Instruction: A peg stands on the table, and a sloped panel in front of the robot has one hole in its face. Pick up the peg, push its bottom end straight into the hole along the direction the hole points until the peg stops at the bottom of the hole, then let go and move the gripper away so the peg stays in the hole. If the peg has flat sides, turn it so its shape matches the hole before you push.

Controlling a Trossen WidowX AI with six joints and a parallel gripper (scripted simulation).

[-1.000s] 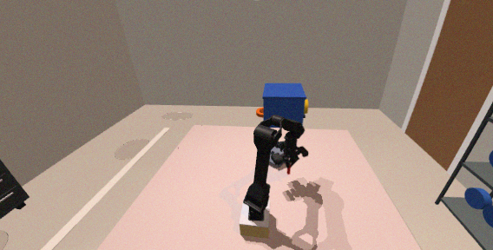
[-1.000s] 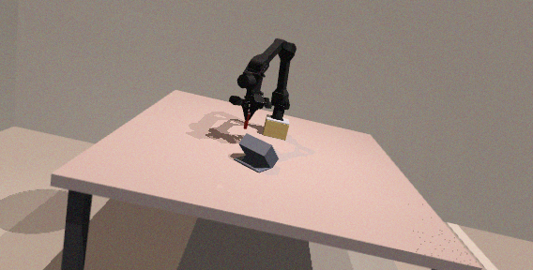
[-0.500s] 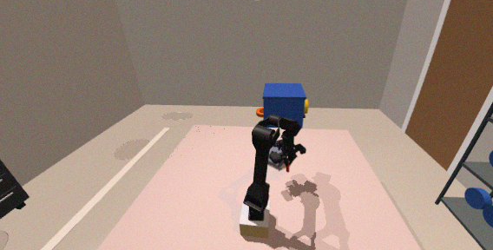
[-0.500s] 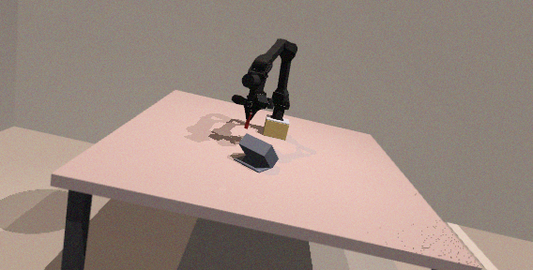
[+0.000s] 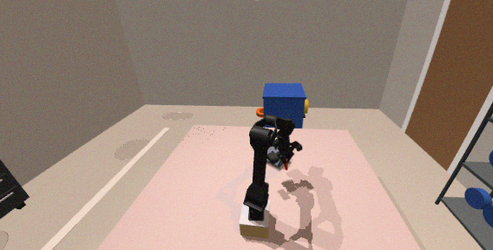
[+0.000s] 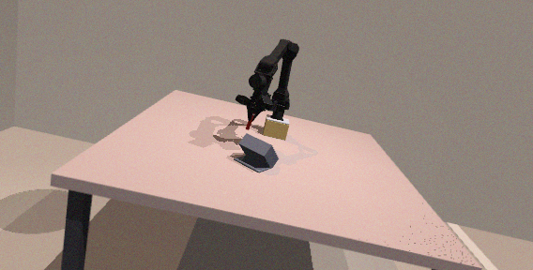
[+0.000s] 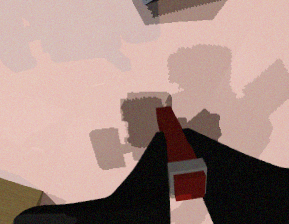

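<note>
Right now the grey sloped panel is 17 cm ahead of my gripper tip, 7 cm below it and 5 cm to the left of it. From my gripper tip the other things lie so: red peg (2 cm above).
</note>
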